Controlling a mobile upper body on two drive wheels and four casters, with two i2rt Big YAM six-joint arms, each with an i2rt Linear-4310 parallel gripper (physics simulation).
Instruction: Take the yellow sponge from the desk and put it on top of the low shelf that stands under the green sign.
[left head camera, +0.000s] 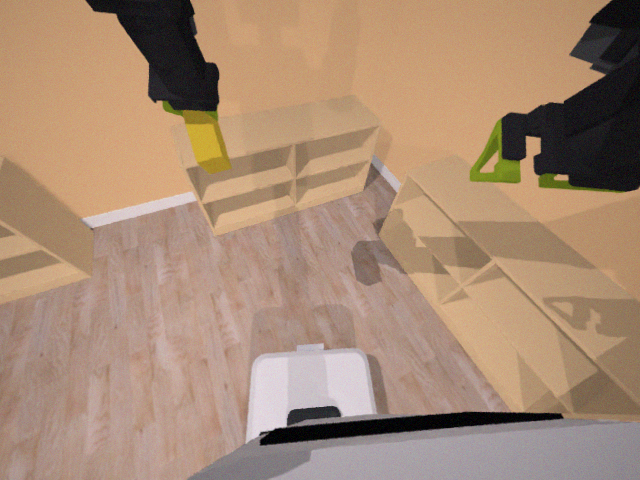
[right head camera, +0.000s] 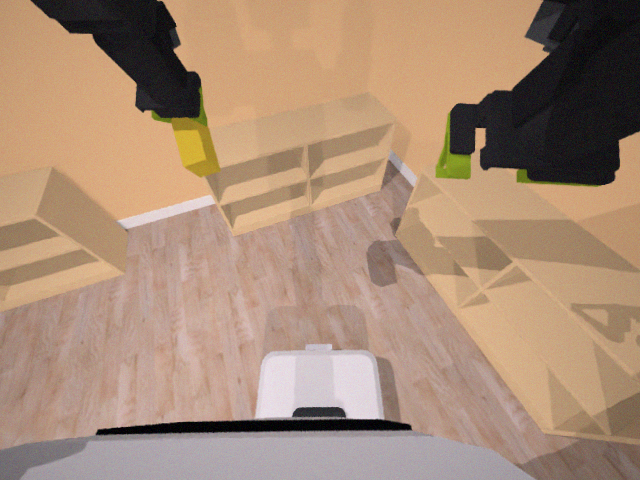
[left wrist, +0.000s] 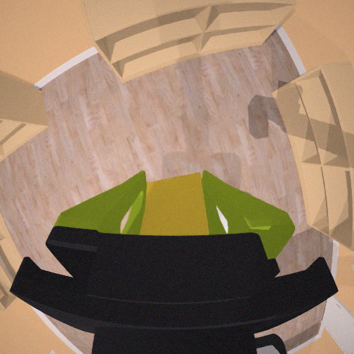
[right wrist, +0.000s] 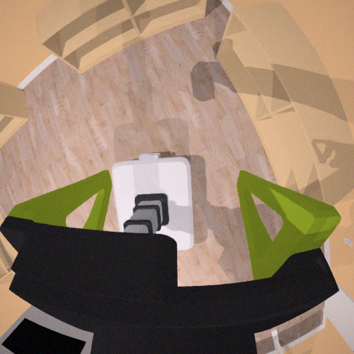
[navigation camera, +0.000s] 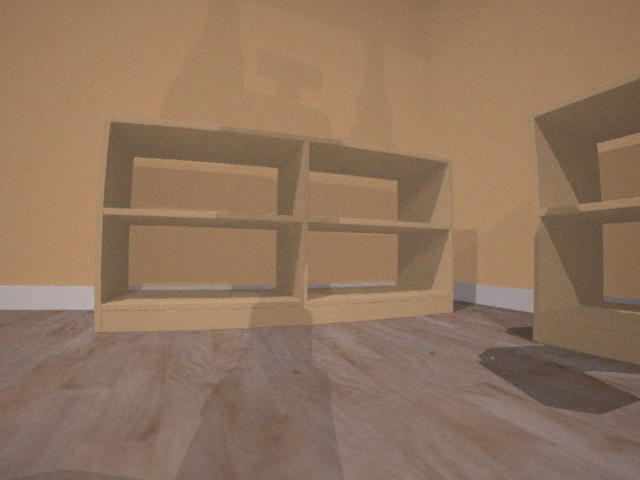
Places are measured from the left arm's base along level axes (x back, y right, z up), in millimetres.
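Where they show: right gripper, fingertip midpoint: (left head camera: 505, 179) (right head camera: 476, 174).
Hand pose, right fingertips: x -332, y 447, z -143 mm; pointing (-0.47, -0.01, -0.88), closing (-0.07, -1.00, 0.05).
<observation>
Each offset is from my right fingertips to the centre of the thing. "*": to the spot under its first point.
My left gripper (left head camera: 193, 112) (right head camera: 181, 119) (left wrist: 173, 178) is shut on the yellow sponge {dx -201, dy -438, dz -87 mm} (left head camera: 206, 142) (right head camera: 193, 147) (left wrist: 175, 205), which sticks out beyond the fingers, held in the air. In both head views the sponge overlaps the left end of the low shelf (left head camera: 289, 118) (right head camera: 305, 118) (left wrist: 150, 12) (navigation camera: 306, 180), a pale wooden unit with two columns standing against the wall ahead. The bare top board of this shelf shows in the head views. My right gripper (left head camera: 528, 179) (right head camera: 491, 176) (right wrist: 174, 177) is open and empty. The green sign and the desk do not show.
A second low shelf (left head camera: 465, 196) (right head camera: 496, 201) (navigation camera: 536, 232) stands close along the right side, below my right gripper in the picture. A third shelf {* dx -679, dy -1575, dz -918 mm} (left head camera: 46, 222) (right head camera: 77, 222) stands at the left. My white base (left head camera: 268, 382) (right head camera: 281, 382) shows at the bottom, with wooden floor ahead.
</observation>
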